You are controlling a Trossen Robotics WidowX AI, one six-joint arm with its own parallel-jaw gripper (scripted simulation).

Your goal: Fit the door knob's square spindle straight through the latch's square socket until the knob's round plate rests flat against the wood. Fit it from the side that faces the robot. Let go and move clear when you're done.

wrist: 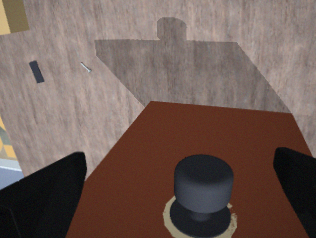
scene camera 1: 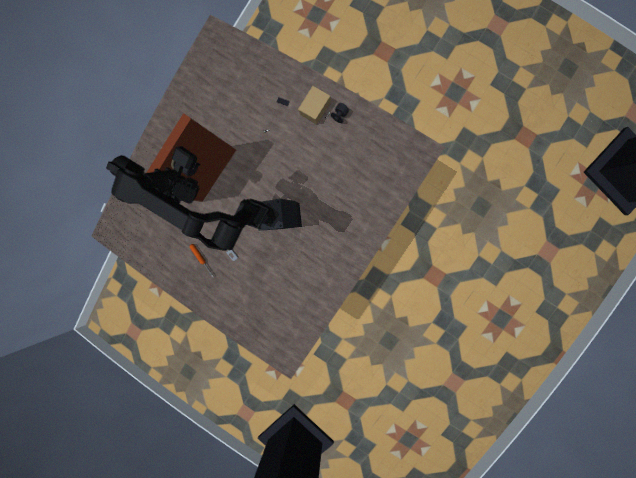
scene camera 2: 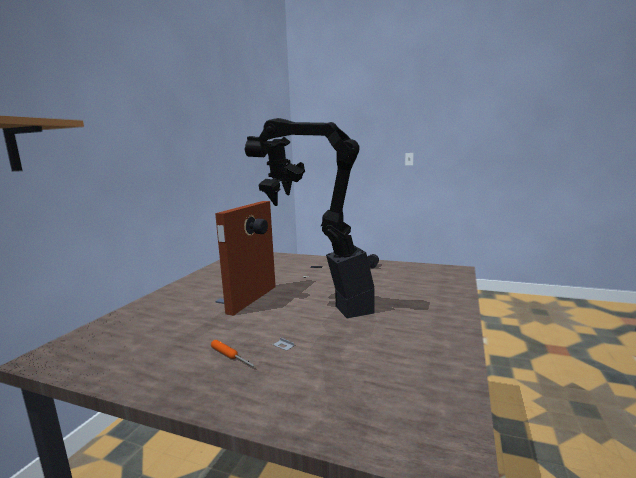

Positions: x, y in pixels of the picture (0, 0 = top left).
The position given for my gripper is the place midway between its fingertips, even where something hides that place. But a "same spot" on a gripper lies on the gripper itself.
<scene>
my gripper: wrist; scene camera 1 193, 176; scene camera 2
same spot on my gripper: (wrist: 50, 195) = (scene camera 2: 288, 186)
same spot on brown wooden door panel: (scene camera 1: 213, 154) = (wrist: 165, 134)
</scene>
